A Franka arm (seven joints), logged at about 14 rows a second.
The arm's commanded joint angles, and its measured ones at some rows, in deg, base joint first. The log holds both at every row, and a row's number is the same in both.
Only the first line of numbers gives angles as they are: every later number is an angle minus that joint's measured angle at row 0.
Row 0, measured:
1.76 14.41 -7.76 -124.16 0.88 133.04 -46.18
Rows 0 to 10, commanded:
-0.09 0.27 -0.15 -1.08 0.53 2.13 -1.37
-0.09 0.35 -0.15 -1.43 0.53 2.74 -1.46
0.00 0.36 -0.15 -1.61 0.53 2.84 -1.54
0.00 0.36 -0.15 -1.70 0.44 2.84 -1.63
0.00 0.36 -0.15 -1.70 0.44 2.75 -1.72
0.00 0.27 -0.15 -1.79 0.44 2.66 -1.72
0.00 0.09 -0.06 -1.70 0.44 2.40 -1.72
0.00 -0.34 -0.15 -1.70 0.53 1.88 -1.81
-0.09 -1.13 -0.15 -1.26 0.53 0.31 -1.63
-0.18 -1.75 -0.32 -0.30 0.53 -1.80 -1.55
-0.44 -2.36 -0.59 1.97 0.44 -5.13 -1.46
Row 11, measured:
0.00 0.05 -0.09 -0.37 0.00 -0.18 -0.42
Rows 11 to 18, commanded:
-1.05 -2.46 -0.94 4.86 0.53 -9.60 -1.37
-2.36 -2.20 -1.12 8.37 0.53 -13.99 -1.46
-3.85 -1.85 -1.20 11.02 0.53 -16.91 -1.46
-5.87 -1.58 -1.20 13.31 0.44 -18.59 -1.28
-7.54 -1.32 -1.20 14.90 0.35 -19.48 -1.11
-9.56 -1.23 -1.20 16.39 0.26 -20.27 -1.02
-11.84 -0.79 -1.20 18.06 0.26 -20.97 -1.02
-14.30 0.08 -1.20 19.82 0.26 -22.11 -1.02
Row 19, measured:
-10.38 -1.76 -1.66 15.86 -0.01 -19.40 -0.45
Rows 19 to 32, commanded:
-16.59 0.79 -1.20 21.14 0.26 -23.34 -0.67
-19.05 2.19 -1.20 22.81 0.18 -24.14 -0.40
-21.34 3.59 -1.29 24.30 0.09 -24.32 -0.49
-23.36 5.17 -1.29 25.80 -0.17 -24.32 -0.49
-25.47 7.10 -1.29 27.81 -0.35 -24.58 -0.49
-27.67 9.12 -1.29 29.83 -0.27 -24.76 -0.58
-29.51 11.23 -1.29 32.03 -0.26 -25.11 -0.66
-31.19 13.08 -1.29 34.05 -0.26 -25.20 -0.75
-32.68 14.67 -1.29 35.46 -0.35 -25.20 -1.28
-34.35 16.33 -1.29 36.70 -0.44 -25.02 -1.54
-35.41 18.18 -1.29 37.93 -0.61 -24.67 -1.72
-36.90 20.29 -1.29 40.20 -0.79 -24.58 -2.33
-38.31 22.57 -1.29 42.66 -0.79 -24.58 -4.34
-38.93 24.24 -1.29 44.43 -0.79 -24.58 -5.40
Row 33, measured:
-36.77 19.54 -2.13 37.71 -0.34 -22.68 -3.02
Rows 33 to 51, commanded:
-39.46 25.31 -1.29 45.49 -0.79 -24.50 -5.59
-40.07 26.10 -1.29 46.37 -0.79 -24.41 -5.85
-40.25 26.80 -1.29 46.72 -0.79 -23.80 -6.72
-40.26 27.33 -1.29 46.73 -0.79 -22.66 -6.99
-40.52 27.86 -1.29 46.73 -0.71 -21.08 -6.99
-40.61 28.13 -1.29 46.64 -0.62 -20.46 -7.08
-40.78 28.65 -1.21 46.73 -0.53 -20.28 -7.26
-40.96 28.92 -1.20 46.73 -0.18 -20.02 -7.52
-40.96 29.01 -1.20 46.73 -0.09 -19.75 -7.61
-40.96 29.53 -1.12 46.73 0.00 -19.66 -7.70
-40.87 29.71 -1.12 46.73 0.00 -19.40 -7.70
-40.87 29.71 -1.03 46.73 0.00 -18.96 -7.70
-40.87 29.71 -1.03 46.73 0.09 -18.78 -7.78
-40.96 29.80 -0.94 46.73 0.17 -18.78 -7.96
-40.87 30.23 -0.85 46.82 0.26 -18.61 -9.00
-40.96 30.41 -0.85 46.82 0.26 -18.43 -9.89
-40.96 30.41 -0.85 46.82 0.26 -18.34 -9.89
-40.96 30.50 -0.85 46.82 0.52 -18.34 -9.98
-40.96 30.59 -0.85 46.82 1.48 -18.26 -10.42
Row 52, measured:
-39.83 29.57 -1.71 44.94 0.01 -18.07 -8.48
